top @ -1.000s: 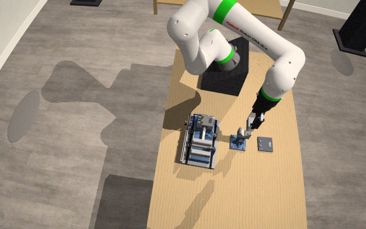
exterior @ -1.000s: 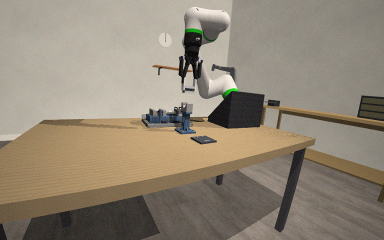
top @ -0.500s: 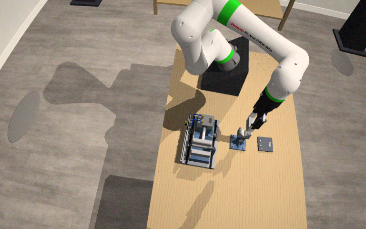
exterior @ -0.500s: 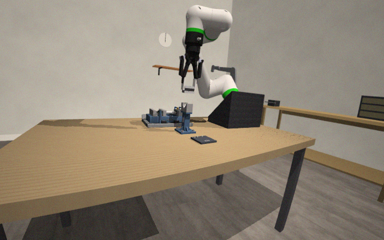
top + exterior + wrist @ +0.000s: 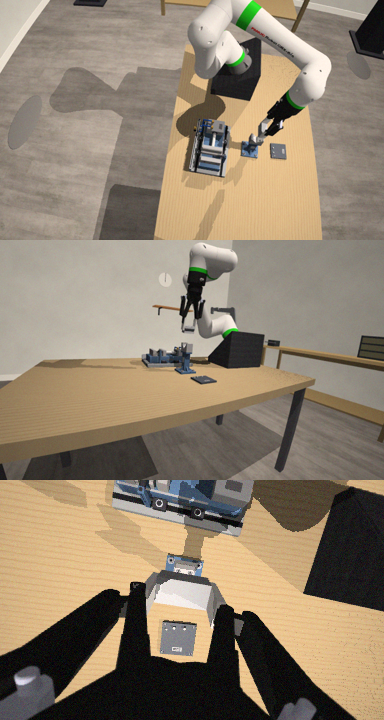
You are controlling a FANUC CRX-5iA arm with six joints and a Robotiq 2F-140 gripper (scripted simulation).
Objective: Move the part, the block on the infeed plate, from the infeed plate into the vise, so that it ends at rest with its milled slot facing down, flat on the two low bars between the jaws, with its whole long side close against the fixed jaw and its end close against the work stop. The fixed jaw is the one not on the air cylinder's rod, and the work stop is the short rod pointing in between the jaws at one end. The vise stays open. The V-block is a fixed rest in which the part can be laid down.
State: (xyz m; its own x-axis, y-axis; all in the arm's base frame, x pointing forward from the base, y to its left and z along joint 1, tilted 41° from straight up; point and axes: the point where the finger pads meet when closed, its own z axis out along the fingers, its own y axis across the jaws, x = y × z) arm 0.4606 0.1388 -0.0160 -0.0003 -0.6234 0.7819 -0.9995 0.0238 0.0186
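Right now my hand is 3 cm above the part. Also, from my hand: white cylinder rod: 22 cm to the right, 18 cm below, 1 cm ahead; then V-block post: 20 cm below, 1 cm to the right; then work stop: 18 cm to the right, 17 cm below, 10 cm ahead.
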